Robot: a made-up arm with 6 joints. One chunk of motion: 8 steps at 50 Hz.
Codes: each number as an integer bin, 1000 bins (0 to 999) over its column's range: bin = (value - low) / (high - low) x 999, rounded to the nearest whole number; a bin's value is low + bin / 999 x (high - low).
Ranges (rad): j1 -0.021..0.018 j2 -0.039..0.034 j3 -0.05..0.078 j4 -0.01..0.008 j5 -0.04..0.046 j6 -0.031..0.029
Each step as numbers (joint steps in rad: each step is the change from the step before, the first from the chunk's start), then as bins.
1 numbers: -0.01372 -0.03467 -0.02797 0.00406 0.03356 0.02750
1 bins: 186 59 172 780 854 974
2 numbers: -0.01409 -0.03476 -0.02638 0.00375 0.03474 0.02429
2 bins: 177 58 184 763 868 921
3 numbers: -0.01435 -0.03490 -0.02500 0.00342 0.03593 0.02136
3 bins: 170 56 195 745 882 872
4 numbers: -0.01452 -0.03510 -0.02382 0.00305 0.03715 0.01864
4 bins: 166 53 204 724 896 827
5 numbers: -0.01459 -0.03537 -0.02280 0.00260 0.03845 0.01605
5 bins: 164 50 212 699 911 783
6 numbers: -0.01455 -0.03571 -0.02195 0.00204 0.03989 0.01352
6 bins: 165 45 219 668 928 741
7 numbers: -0.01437 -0.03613 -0.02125 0.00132 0.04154 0.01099
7 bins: 170 39 224 628 947 699
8 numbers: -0.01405 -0.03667 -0.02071 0.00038 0.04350 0.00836
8 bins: 178 32 229 576 970 655
